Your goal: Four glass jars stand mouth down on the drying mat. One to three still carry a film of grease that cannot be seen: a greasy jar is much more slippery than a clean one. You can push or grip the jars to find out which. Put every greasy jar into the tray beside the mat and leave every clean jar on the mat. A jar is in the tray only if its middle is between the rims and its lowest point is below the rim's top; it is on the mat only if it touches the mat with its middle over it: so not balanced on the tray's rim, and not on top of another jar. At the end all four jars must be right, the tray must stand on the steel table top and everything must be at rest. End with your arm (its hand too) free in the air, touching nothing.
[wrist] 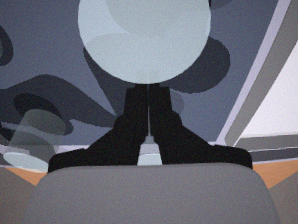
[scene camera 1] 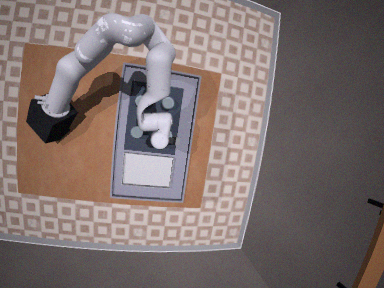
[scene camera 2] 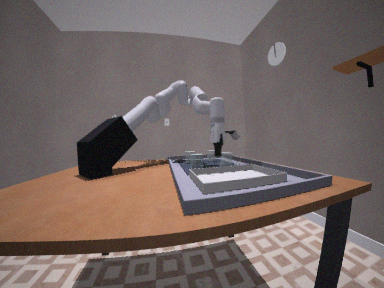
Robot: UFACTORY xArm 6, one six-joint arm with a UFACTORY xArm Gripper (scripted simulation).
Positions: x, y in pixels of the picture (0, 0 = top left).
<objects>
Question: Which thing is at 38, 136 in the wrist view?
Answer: A glass jar.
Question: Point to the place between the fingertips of the gripper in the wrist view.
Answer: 148, 85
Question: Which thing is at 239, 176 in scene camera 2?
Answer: A white tray.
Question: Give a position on a dark drying mat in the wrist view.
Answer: At 54, 72
</objects>
